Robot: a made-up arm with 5 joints. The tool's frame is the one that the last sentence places.
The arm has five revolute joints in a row. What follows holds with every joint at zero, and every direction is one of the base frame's.
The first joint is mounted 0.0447 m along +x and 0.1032 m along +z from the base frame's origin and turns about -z.
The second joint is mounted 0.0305 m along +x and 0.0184 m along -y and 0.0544 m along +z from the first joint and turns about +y.
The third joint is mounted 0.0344 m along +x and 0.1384 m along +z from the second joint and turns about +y.
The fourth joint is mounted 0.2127 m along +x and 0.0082 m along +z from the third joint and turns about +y.
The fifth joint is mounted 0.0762 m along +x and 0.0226 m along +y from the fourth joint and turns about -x.
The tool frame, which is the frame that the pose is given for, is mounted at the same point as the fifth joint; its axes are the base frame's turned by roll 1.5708, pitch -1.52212 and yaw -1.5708 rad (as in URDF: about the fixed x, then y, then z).
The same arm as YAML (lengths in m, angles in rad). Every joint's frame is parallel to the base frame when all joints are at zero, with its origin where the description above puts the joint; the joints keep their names.
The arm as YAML. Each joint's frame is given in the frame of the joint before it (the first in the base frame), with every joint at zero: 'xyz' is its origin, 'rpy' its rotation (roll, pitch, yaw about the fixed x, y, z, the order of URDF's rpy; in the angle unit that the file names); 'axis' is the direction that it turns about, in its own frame. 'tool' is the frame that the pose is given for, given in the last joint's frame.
units:
  length: m
  angle: rad
joints:
  - name: joint 1
    type: revolute
    origin:
      xyz: [0.0447, 0.0, 0.1032]
      rpy: [0.0, 0.0, 0.0]
    axis: [0.0, 0.0, -1.0]
  - name: joint 2
    type: revolute
    origin:
      xyz: [0.0305, -0.0184, 0.0544]
      rpy: [0.0, 0.0, 0.0]
    axis: [0.0, 1.0, 0.0]
  - name: joint 3
    type: revolute
    origin:
      xyz: [0.0344, 0.0, 0.1384]
      rpy: [0.0, 0.0, 0.0]
    axis: [0.0, 1.0, 0.0]
  - name: joint 4
    type: revolute
    origin:
      xyz: [0.2127, 0.0, 0.0082]
      rpy: [0.0, 0.0, 0.0]
    axis: [0.0, 1.0, 0.0]
  - name: joint 5
    type: revolute
    origin:
      xyz: [0.0762, 0.0226, 0.0]
      rpy: [0.0, 0.0, 0.0]
    axis: [-1.0, 0.0, 0.0]
tool:
  origin:
    xyz: [0.0, 0.0, 0.0]
    rpy: [1.5708, -1.5221, -1.5708]

